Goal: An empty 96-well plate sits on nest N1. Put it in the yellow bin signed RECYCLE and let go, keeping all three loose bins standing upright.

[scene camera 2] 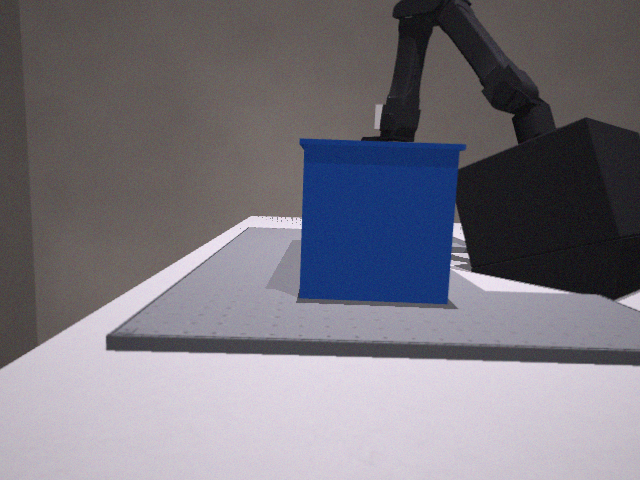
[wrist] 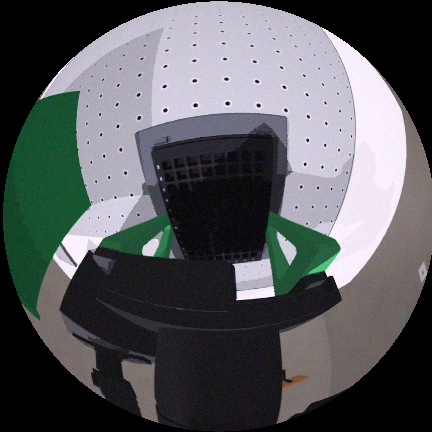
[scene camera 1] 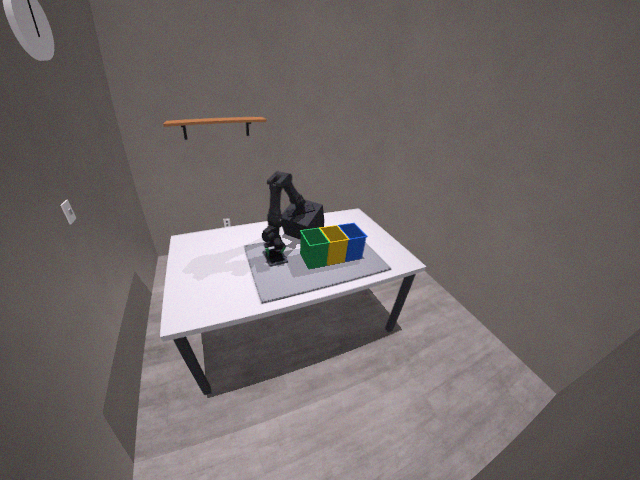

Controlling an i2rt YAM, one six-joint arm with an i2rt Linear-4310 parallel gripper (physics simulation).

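Where they show: gripper, between the fingertips: (wrist: pixel 219 215) (scene camera 1: pixel 274 255); arm's base, origin of its link: (scene camera 2: pixel 541 152) (wrist: pixel 107 349) (scene camera 1: pixel 301 210).
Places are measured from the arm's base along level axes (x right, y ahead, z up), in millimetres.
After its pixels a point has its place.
The dark 96-well plate (scene camera 1: pixel 275 257) @(x 223, y 283, z -171 mm) (wrist: pixel 217 200) @(x 218, y 264, z -171 mm) sits on the grey nest (wrist: pixel 215 123) @(x 212, y 320, z -185 mm), lying level. My gripper (scene camera 1: pixel 275 252) @(x 222, y 241, z -183 mm) (wrist: pixel 219 215) @(x 222, y 241, z -183 mm) is low over it, its green fingers against the plate's two sides; it is shut on the plate. The yellow bin (scene camera 1: pixel 337 253) @(x -151, y 388, z -114 mm) stands upright between the green bin (scene camera 1: pixel 316 256) @(x -10, y 402, z -106 mm) (wrist: pixel 45 190) @(x 47, y 294, z -133 mm) and the blue bin (scene camera 1: pixel 355 250) @(x -279, y 375, z -116 mm) (scene camera 2: pixel 379 222) @(x -334, y 282, z -106 mm), which also stand upright. No sign is readable on the bins. The blue bin hides the gripper, plate and yellow bin in scene camera 2.
The nest and bins stand on a grey perforated board (scene camera 1: pixel 305 284) @(x 86, y 533, z -197 mm) (scene camera 2: pixel 180 320) @(x -447, y 466, z -197 mm) (wrist: pixel 240 47) @(x 225, y 410, z -197 mm) on the white table (scene camera 1: pixel 206 304) @(x 634, y 574, z -210 mm). The black block (scene camera 1: pixel 305 222) @(x -6, y 118, z -30 mm) (scene camera 2: pixel 537 206) @(x -121, y 40, z -89 mm) under the arm is behind the bins. The green bin is the closest bin to the gripper.
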